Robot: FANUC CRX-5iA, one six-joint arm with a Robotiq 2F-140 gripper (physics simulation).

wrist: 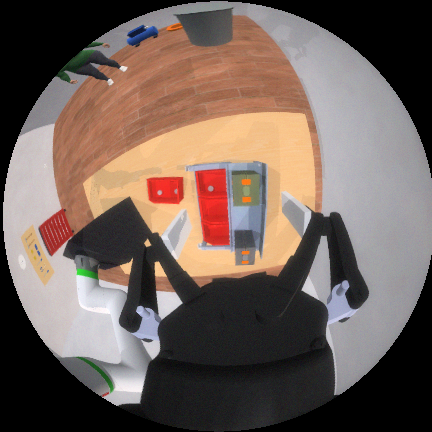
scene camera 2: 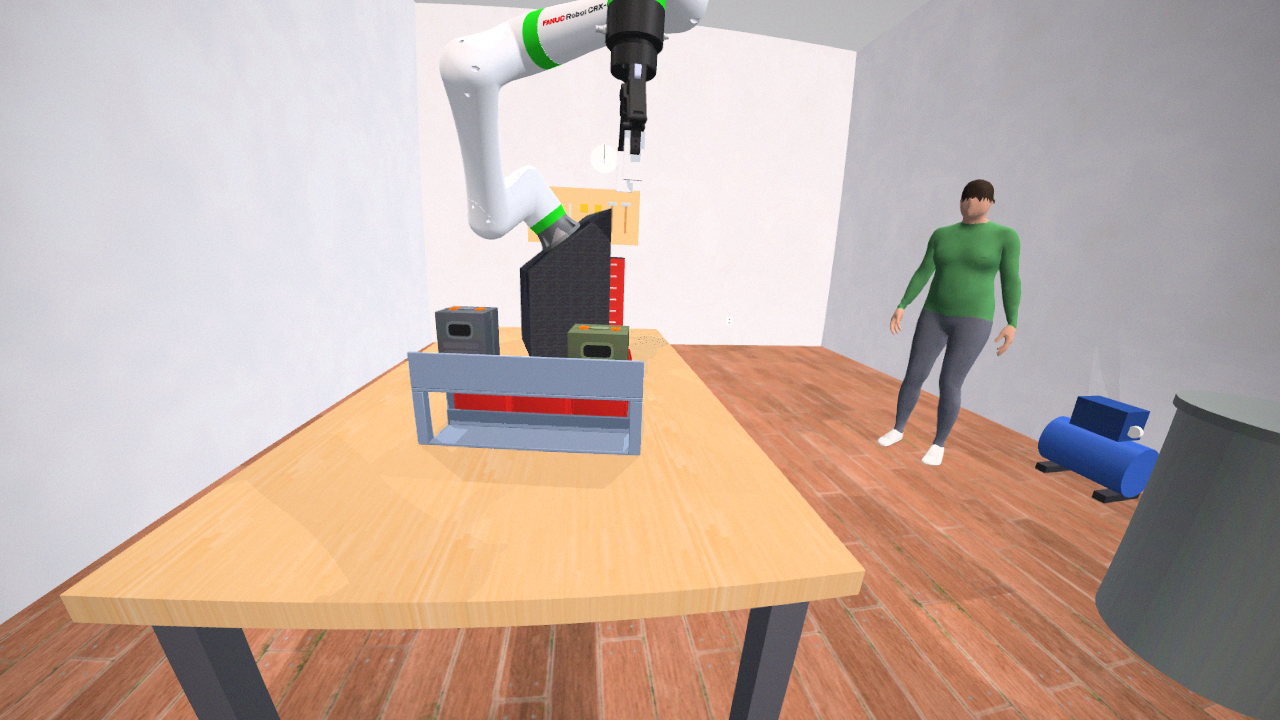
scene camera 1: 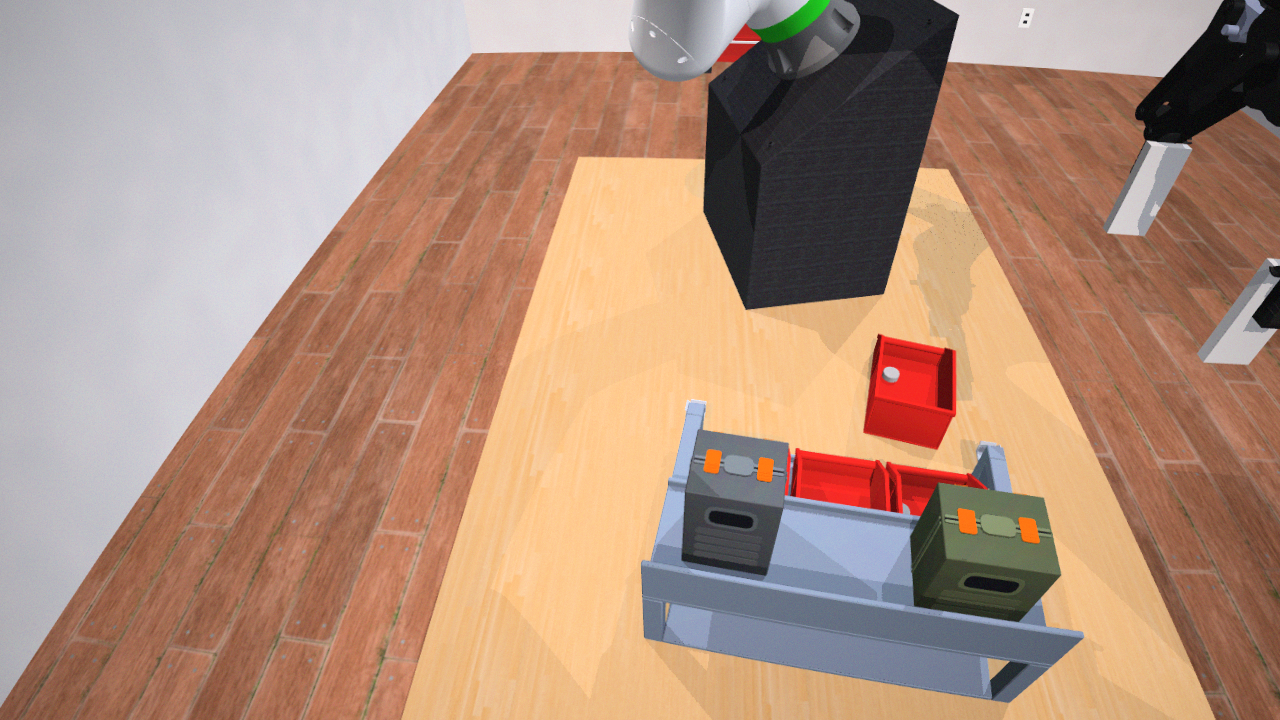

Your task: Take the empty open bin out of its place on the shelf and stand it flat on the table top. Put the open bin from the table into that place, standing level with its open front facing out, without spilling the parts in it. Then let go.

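Places are measured from the arm's base along level axes (x ahead, y left, z up), in centimetres.
Pixels of known places: gripper, fingertip midpoint: [wrist: 234, 209] [scene camera 2: 628, 186] [scene camera 1: 1168, 288]; arm's base, origin of the base link: [wrist: 87, 259] [scene camera 2: 562, 238] [scene camera 1: 814, 43].
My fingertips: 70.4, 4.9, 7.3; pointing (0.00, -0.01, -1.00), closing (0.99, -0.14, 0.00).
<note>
Ahead of a thing's pixels: the offset from my fingertips to its middle, as dx, dy, dz. "pt": to the spot under its first point. Level surfaces: height alone.
A red open bin @(pt -22.4, -0.2, -39.5) [scene camera 1: 905, 422] [wrist: 167, 198] stands on the table @(dz -43.4) [scene camera 1: 590, 358] [wrist: 280, 135] beside the blue-grey shelf @(pt +6.6, -19.1, -27.7) [scene camera 1: 841, 603] [scene camera 2: 528, 374] [wrist: 248, 218], with light round parts inside. Three red bins stand side by side in the shelf. The middle bin @(pt -15.7, -10.4, -42.5) [scene camera 1: 839, 483] [wrist: 215, 210] shows no part inside. The bin at one end [scene camera 1: 939, 488] [wrist: 212, 177] holds a light part. The bin at the other end @(pt -16.5, -27.5, -42.3) [wrist: 216, 235] is mostly hidden by the grey case in scene camera 1. My gripper [scene camera 1: 1183, 293] [scene camera 2: 631, 183] [wrist: 234, 209] is open and empty, high above the table.
A dark grey case @(-3.8, -26.9, -27.1) [scene camera 1: 733, 501] [scene camera 2: 467, 331] [wrist: 245, 245] and a green case @(+2.8, -4.8, -28.3) [scene camera 1: 984, 546] [scene camera 2: 597, 342] [wrist: 246, 190] stand on top of the shelf. The black robot pedestal [scene camera 1: 814, 188] [scene camera 2: 565, 295] [wrist: 107, 232] rises behind the bins. A person [scene camera 2: 973, 259] stands on the floor beyond the table.
</note>
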